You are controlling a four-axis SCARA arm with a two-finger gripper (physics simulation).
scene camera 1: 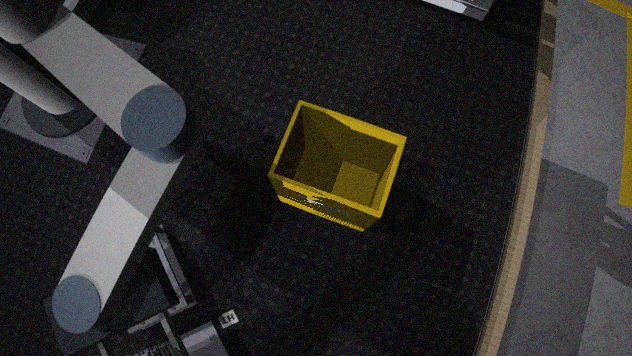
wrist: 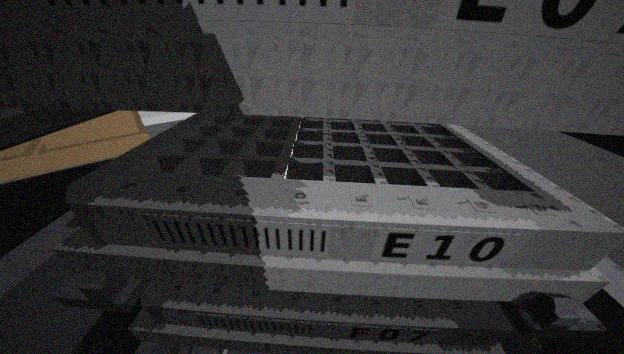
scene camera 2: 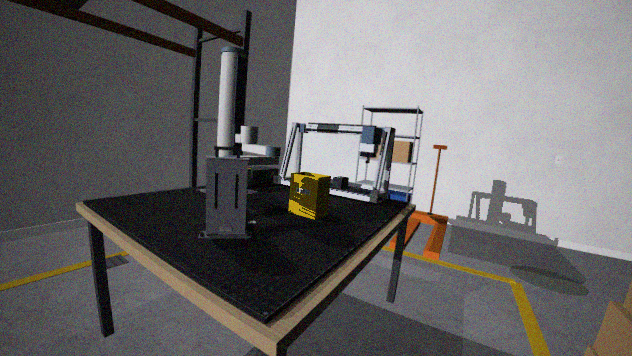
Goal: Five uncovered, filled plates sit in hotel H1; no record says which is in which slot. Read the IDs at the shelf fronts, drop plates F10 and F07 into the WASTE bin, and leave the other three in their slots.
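Frame: origin at the arm's base, x ahead, y right, z down, level; centimetres.
Where they show: gripper, fingertip midpoint: [wrist: 320,150].
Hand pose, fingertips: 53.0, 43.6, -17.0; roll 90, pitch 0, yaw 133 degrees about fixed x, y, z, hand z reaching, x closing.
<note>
Things, the pixels of their top centre, and the offset from my fingertips, as dx, dy, dz.
- plate F07, top centre: [wrist: 320,168] -0.9, -0.8, +0.4
- Plate E10, top centre: [wrist: 326,104] -0.9, -0.7, -2.4
- yellow WASTE bin, top centre: [scene camera 1: 338,155] [scene camera 2: 311,174] +11.6, -41.0, -4.3
- white H1 card, top centre: [scene camera 1: 228,319] +1.7, -11.7, +15.7
In the wrist view the dark front of plate F07 [wrist: 300,327] shows low down, with its ID dimly readable. My gripper [wrist: 325,306] has dark fingers at the two ends of this plate and is shut on it. Plate E10 [wrist: 350,245] lies on the shelf above, its wells facing up and its left part in shadow. A shelf front higher up bears a cut-off ID beginning E0. Hotel H1 [scene camera 2: 227,195] is the grey slotted tower. The yellow WASTE bin [scene camera 1: 320,202] [scene camera 2: 302,200] stands upright; no plate shows inside it. Plate F10 does not show.
The arm's outer link [scene camera 1: 107,235] reaches over the lower left, near a white H1 card [scene camera 1: 229,318]. The white arm column [scene camera 2: 228,100] rises behind the tower. A gantry frame [scene camera 2: 340,128] stands at the back of the table, beyond the bin. The table's wooden edge [scene camera 1: 517,215] runs along the right.
</note>
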